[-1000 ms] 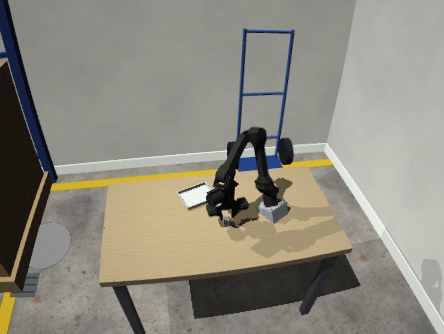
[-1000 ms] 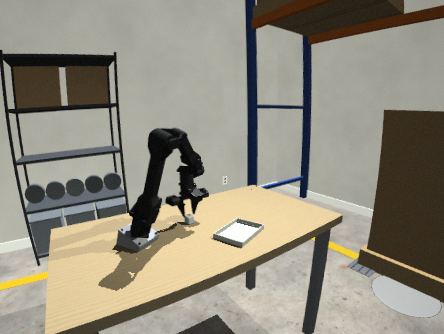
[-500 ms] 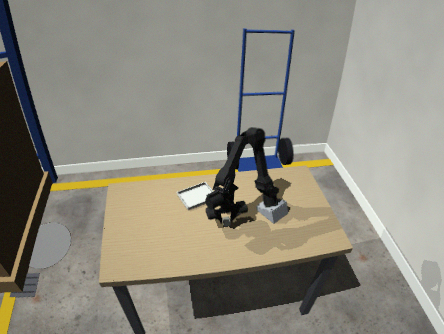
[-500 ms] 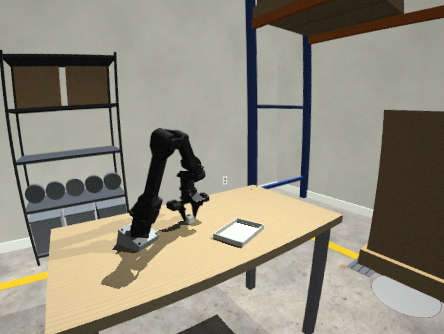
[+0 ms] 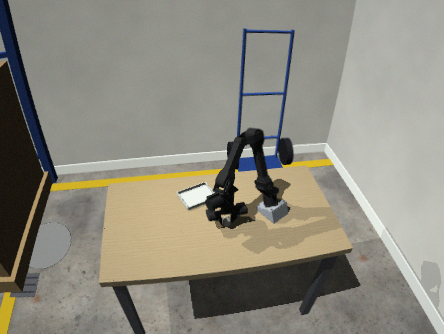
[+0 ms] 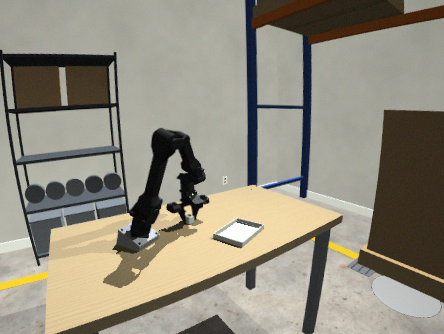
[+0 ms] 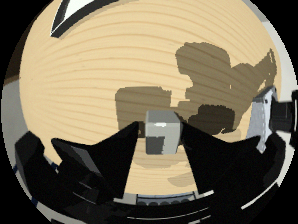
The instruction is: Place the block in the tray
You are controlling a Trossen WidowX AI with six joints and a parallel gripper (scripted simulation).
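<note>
Right now the small grey block is 20 mm below my hand. Round my hand: white tray: 190 mm to the right, 150 mm ahead, 30 mm below.
</note>
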